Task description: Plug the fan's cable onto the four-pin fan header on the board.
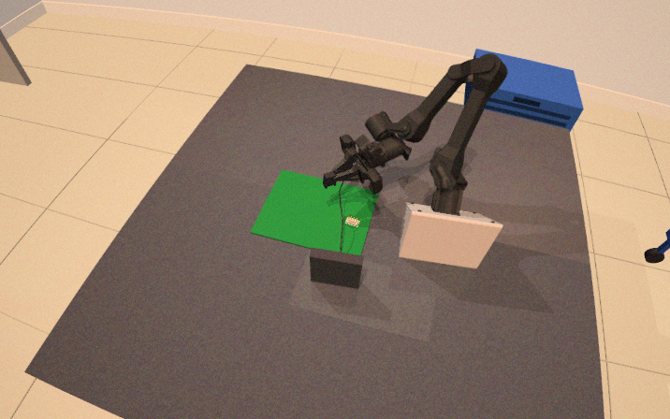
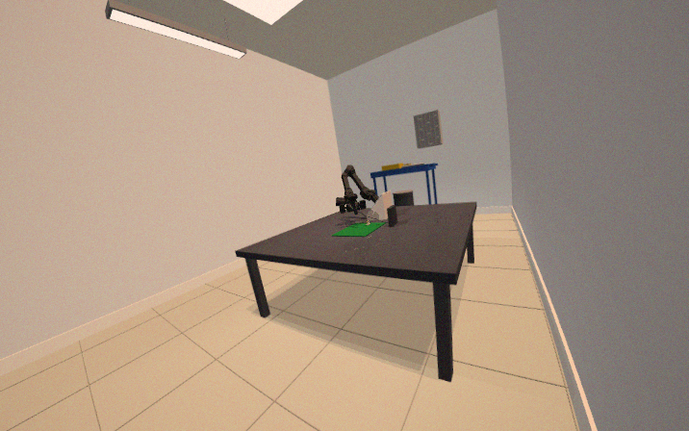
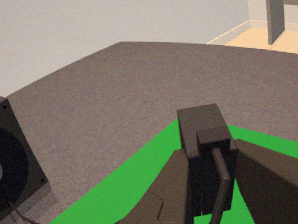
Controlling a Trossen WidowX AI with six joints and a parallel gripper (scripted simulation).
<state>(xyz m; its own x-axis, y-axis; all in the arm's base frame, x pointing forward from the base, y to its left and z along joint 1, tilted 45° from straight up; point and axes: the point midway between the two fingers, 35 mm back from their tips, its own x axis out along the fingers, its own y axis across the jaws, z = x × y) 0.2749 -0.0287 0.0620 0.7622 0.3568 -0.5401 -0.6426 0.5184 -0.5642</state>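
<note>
My gripper tip is 10 mm above the black plug. Round my gripper tip: green board: 30 mm ahead, 30 mm to the left, 140 mm below; dark grey fan block: 70 mm behind, 220 mm to the left, 60 mm below.
</note>
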